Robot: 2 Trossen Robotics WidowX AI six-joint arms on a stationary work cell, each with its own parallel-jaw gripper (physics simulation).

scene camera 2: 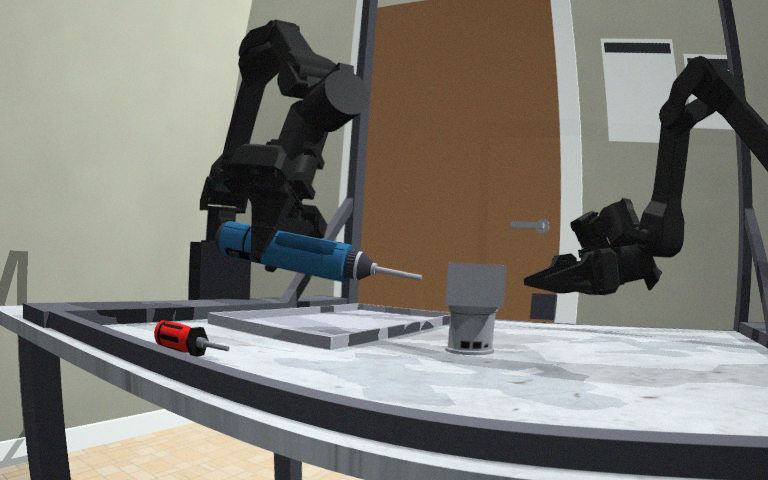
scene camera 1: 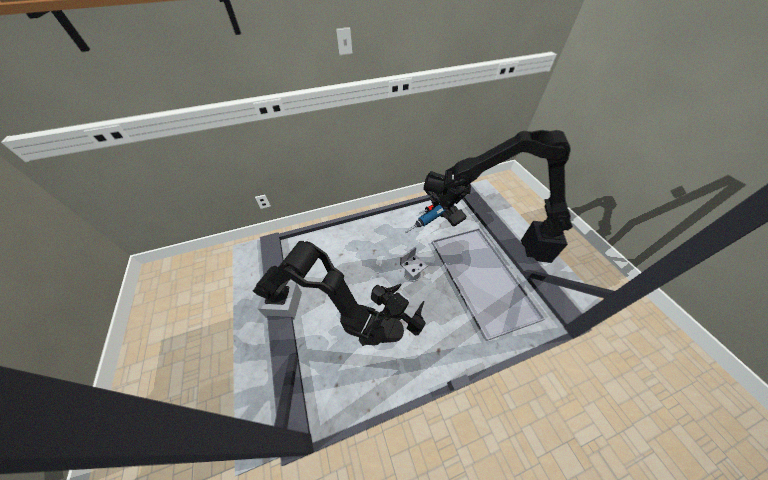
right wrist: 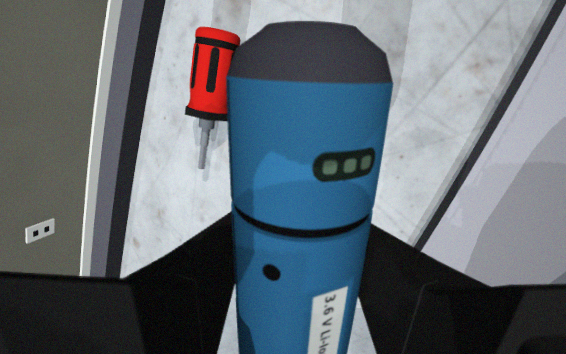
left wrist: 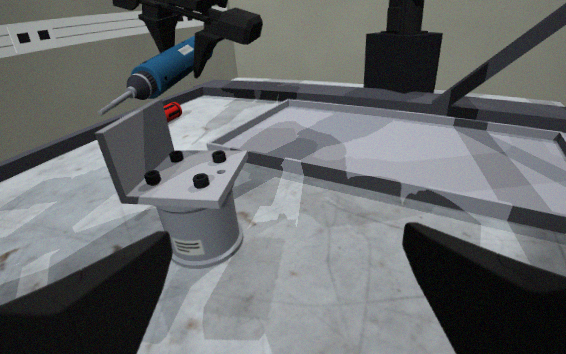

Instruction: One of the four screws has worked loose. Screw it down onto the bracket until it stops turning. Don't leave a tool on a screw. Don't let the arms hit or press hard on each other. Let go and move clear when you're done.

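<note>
The grey bracket sits on a round grey base. Several black screws stand in its flat plate, one at the near right in the left wrist view; I cannot tell which is loose. My right gripper is shut on the blue electric screwdriver, held above the table, tilted slightly down, its bit apart from the bracket. My left gripper is open and empty, raised beside the bracket.
A red screwdriver lies on the table near the edge frame, below the blue tool. A shallow grey tray lies beside the bracket. Dark frame bars edge the table.
</note>
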